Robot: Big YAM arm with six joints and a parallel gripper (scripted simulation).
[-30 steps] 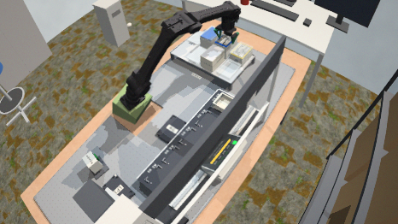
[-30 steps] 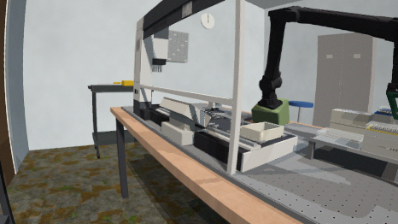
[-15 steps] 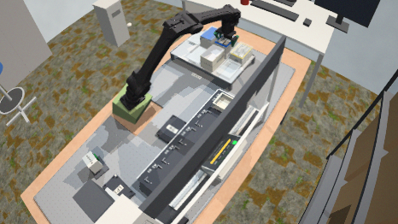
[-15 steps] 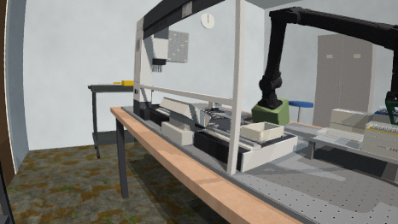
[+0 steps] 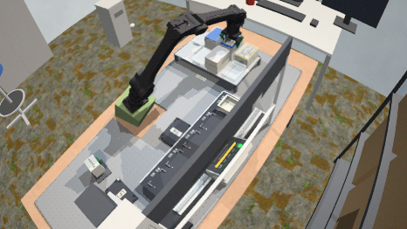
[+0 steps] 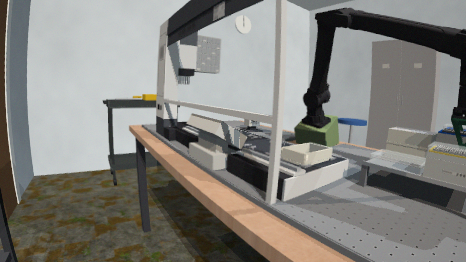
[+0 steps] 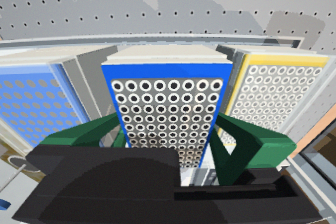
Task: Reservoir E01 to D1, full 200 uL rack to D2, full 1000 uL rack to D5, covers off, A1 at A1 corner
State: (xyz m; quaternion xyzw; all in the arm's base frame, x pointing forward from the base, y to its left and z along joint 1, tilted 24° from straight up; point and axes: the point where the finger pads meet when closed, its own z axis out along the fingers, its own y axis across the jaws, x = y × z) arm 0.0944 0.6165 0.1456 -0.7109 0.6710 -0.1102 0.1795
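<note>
Right now the blue tip rack is 10 mm to the right of my hand and 10 mm ahead of it. Also, from my hand: yellow tip rack: 110 mm ahead, 20 mm below; white sealed block: 130 mm to the right, 10 mm below, 10 mm ahead; grey shelf: 70 mm to the right, 70 mm below, 50 mm behind.
</note>
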